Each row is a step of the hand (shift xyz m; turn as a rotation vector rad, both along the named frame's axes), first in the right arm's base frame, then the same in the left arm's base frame.
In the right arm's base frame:
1: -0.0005 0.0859 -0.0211 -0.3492 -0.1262 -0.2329
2: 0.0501 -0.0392 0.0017 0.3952 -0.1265 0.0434
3: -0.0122 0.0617 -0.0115 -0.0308 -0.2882 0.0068
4: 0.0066 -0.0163 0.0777 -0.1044 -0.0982 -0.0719
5: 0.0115 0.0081 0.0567 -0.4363 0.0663 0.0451
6: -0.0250 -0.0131 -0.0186 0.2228 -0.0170 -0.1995
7: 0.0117 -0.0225 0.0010 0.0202 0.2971 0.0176
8: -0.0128 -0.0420 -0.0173 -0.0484 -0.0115 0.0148
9: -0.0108 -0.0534 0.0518 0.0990 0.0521 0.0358
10: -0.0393 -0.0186 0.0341 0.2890 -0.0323 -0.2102
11: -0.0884 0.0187 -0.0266 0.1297 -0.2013 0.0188
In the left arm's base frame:
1: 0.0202 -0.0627 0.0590 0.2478 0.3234 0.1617
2: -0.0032 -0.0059 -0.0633 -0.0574 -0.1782 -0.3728
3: 0.0113 -0.0368 0.0511 -0.0024 0.2306 -0.1758
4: -0.0777 0.0100 -0.0144 0.0770 0.1405 0.0067
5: -0.0572 -0.0118 -0.0016 -0.0287 0.2532 0.3631
6: 0.0197 0.0260 0.0087 0.1908 -0.1477 -0.1775
7: -0.0012 0.0083 -0.0239 -0.0216 -0.2289 0.1901
8: 0.0182 0.0387 -0.0200 -0.0128 0.0421 0.0275
9: -0.0507 0.0480 -0.0278 -0.0402 -0.1046 -0.0352
10: -0.0323 0.0417 0.0164 0.1991 -0.1825 -0.2363
11: 0.0298 0.0462 0.0764 -0.0216 0.0576 -0.2322

